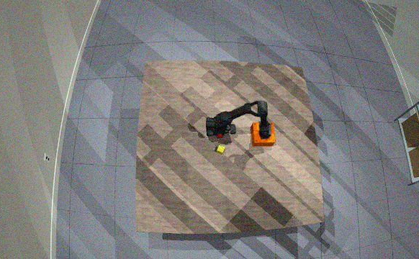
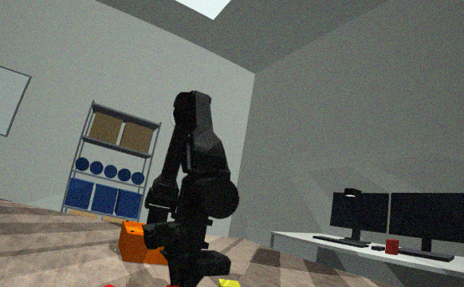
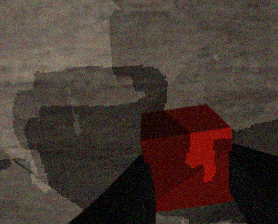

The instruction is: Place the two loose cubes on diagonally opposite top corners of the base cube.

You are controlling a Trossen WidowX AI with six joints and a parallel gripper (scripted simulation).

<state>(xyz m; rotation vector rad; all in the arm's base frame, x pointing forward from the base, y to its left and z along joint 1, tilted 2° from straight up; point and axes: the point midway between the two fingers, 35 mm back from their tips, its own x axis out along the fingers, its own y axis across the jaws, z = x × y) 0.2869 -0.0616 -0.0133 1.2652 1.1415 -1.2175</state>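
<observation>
My gripper tip is now 10 mm short of the yellow cube and 100 mm to the right of it.
</observation>
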